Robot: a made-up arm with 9 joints. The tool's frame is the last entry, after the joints. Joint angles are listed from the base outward. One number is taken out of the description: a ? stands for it. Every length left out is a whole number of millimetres.
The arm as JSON. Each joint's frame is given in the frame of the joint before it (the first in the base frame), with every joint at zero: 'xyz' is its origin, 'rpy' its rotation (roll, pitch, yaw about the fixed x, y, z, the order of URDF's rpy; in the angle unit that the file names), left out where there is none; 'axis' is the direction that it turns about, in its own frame. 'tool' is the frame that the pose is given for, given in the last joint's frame.
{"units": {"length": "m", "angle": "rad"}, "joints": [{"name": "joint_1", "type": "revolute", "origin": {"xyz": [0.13, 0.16, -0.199]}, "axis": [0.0, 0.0, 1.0]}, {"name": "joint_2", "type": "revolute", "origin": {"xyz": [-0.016, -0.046, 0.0], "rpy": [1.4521, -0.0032, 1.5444]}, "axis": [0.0, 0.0, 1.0]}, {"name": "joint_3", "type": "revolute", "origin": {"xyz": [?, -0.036, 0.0], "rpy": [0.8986, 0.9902, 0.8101]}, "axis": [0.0, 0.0, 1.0]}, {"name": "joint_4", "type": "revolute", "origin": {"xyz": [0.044, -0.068, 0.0], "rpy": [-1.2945, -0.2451, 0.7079]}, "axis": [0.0, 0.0, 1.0]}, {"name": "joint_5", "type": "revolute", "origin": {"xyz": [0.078, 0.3, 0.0], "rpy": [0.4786, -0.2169, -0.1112]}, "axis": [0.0, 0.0, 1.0]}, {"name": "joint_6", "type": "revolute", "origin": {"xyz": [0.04, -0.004, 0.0], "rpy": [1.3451, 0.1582, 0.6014]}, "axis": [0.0, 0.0, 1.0]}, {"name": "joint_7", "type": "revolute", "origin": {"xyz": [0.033, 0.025, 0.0], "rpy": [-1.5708, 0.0, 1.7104]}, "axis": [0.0, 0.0, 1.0]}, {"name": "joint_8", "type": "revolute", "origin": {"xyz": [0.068, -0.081, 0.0], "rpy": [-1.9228, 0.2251, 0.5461]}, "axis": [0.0, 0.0, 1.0]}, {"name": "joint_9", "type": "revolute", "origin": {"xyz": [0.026, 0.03, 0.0], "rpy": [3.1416, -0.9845, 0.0]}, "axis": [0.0, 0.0, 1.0]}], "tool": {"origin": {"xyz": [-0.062, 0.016, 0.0], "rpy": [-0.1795, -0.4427, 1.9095]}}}
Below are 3 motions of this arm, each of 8 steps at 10 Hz.
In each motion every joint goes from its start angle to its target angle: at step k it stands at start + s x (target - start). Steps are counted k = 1, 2, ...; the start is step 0. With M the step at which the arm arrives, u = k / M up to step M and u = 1 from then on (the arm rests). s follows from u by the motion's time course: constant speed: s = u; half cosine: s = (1 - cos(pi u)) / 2; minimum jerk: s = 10 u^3 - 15 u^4 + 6 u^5.
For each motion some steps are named. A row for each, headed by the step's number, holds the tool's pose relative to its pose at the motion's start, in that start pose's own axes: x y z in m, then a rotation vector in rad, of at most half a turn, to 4 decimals.
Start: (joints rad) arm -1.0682 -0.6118 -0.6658 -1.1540 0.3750 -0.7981 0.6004 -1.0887 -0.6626
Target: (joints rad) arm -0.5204 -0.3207 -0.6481 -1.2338 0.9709 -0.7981 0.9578 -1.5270 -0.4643
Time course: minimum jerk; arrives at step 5
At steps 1, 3, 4, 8:
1: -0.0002 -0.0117 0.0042 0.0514 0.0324 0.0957
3: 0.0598 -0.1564 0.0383 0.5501 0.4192 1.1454
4: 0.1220 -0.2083 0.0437 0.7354 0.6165 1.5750
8: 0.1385 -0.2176 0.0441 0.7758 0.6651 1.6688

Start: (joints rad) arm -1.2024 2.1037 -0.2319 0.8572 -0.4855 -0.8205 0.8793 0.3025 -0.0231
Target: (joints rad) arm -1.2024 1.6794 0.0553 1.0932 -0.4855 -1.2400 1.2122 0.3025 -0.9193
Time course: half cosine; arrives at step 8
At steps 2, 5, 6, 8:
2: 0.0085 -0.0061 0.0152 -0.0096 0.0320 -0.1358
5: 0.0208 -0.0341 0.0617 -0.0376 0.1979 -0.6425
6: 0.0174 -0.0430 0.0723 -0.0430 0.2611 -0.7900
8: 0.0111 -0.0507 0.0805 -0.0464 0.3235 -0.9201

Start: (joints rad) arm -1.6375 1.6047 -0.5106 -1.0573 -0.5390 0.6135 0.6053 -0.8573 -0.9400
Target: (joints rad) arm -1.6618 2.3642 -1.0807 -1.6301 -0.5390 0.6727 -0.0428 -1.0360 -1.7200
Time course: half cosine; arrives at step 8
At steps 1, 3, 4, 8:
1: 0.0045 0.0049 -0.0087 -0.0313 0.0248 -0.0162
3: 0.0243 0.0339 -0.0757 -0.2779 0.1997 -0.1294
4: 0.0240 0.0468 -0.1256 -0.4792 0.3177 -0.2044
8: -0.0316 0.0444 -0.2382 -1.1104 0.5729 -0.3548

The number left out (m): -0.131
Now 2 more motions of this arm.
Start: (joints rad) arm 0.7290 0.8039 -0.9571 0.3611 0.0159 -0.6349 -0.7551 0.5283 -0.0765
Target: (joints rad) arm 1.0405 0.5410 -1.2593 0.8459 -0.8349 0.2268 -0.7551 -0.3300 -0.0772
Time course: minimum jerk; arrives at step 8
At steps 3, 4, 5, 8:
3: 0.0038 0.0074 -0.0674 -0.0036 0.1626 0.3785
4: 0.0173 0.0170 -0.1255 -0.0547 0.3315 0.6362
5: 0.0414 0.0313 -0.1840 -0.1326 0.5293 0.8355
8: 0.0856 0.0567 -0.2521 -0.2363 0.8033 0.9924

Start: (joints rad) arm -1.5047 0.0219 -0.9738 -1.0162 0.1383 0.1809 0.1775 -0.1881 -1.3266
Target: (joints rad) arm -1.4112 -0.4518 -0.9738 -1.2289 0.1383 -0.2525 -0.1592 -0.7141 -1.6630
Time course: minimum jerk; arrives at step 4
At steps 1, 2, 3, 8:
1: -0.0086 -0.0017 -0.0043 0.0241 -0.0262 -0.0505
2: -0.0404 0.0048 -0.0242 0.1066 -0.1194 -0.2666
3: -0.0652 0.0310 -0.0443 0.1771 -0.1842 -0.5188
8: -0.0700 0.0407 -0.0487 0.1943 -0.1937 -0.5900

